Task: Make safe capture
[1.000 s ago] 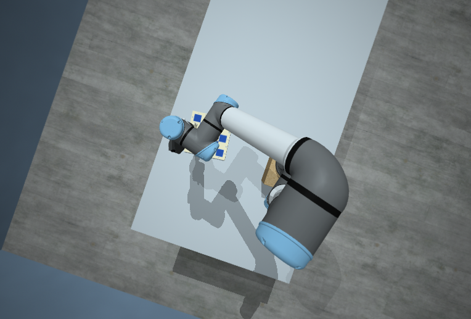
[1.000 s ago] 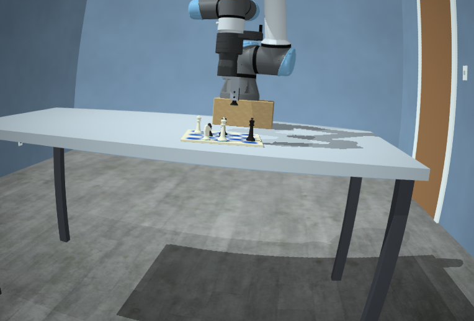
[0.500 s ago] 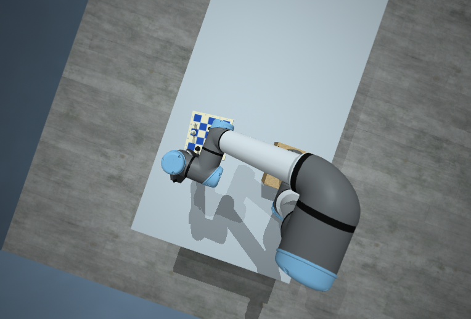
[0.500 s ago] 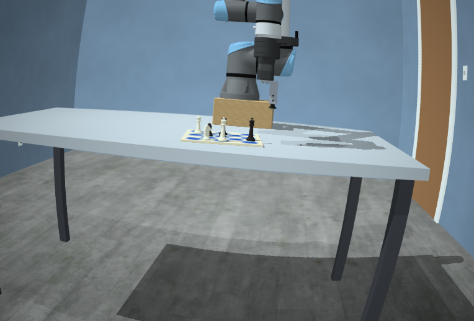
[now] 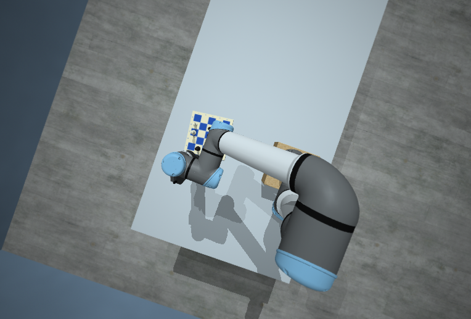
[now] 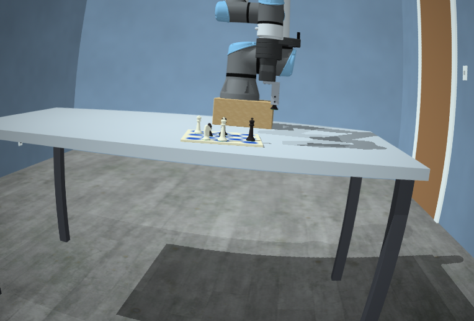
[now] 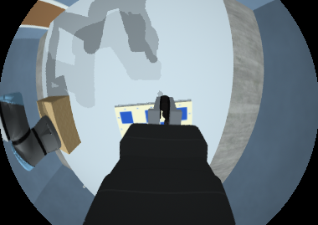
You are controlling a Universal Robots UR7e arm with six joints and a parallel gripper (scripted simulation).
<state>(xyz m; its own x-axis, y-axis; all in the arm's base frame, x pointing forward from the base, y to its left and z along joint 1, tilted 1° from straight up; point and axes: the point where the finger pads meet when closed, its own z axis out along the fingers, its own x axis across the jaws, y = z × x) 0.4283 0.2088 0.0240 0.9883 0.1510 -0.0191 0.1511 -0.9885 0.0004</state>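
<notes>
My hand is 2 cm short of the tall black piece, 6 cm to the left of it and 9 cm above it. Round my hand: white pawn-like piece 2 cm behind, 22 cm to the right, 10 cm below.
</notes>
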